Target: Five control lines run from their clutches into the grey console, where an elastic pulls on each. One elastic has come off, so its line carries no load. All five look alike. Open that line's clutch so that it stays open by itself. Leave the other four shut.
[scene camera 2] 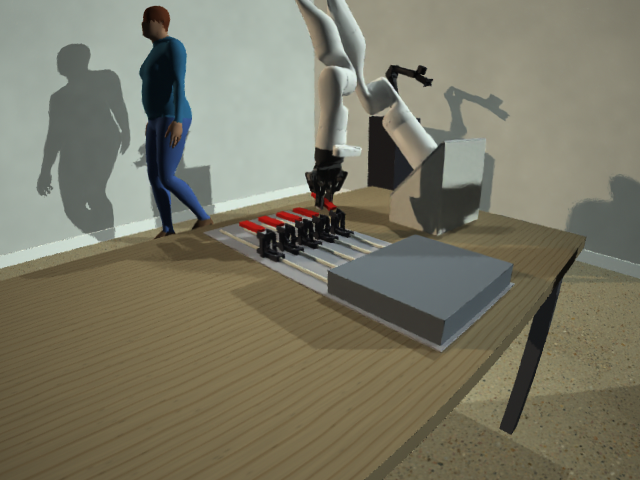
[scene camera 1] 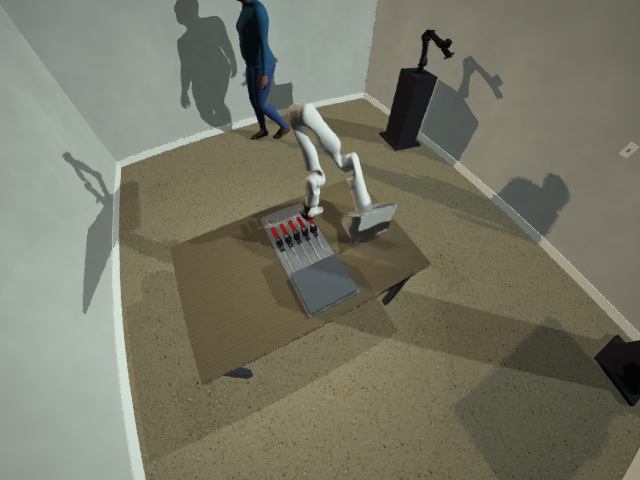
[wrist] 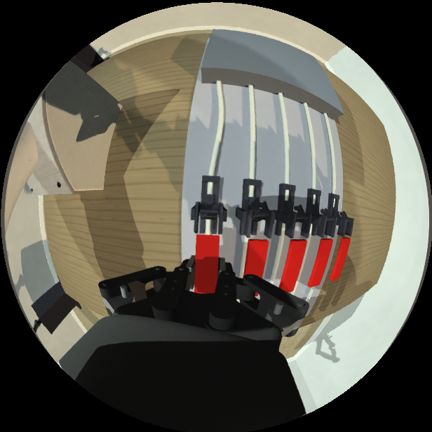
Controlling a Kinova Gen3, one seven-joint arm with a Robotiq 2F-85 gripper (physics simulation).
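Where they show: gripper, fingertip midpoint: (scene camera 2: 323, 208) (scene camera 1: 309, 219); arm's base at its link origin: (scene camera 2: 431, 167) (scene camera 1: 363, 211).
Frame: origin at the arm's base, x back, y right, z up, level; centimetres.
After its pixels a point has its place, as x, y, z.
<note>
Five black clutches with red handles stand in a row on a grey plate. Pale lines run from them into the grey console (scene camera 1: 324, 284) @[-35.7, -28.8, -11.0] (scene camera 2: 421, 273) @[-38.2, -28.2, -11.0] (wrist: 260, 57). In the wrist view the leftmost line (wrist: 222, 117) bows sideways; the other lines, such as its neighbour (wrist: 252, 130), look straighter. My gripper (scene camera 1: 309, 212) @[-28.7, 12.7, -10.0] (scene camera 2: 324, 199) @[-28.7, 12.7, -10.0] (wrist: 207, 264) is shut on the red handle (scene camera 2: 329, 205) @[-28.7, 10.0, -8.7] (wrist: 207, 255) of the leftmost clutch (scene camera 2: 339, 221) @[-27.2, 7.7, -12.7] (wrist: 209, 215). In scene camera 2 this handle slopes up more steeply than the other four, such as this handle (scene camera 2: 251, 226) @[-51.1, 10.2, -9.8], which lie low. The fingertips are partly hidden.
The neighbouring red handle (wrist: 256, 257) stands close beside my gripper on the right in the wrist view. The arm's pale base block (scene camera 1: 379, 222) @[6.0, -8.8, -2.5] (scene camera 2: 460, 186) @[1.5, -9.1, -3.8] stands on the wooden table (scene camera 1: 232, 299) @[-83.2, -18.0, -15.8] (scene camera 2: 155, 351) @[-81.7, -16.5, -15.7]. A person (scene camera 1: 255, 56) (scene camera 2: 166, 108) is on the floor behind the table.
</note>
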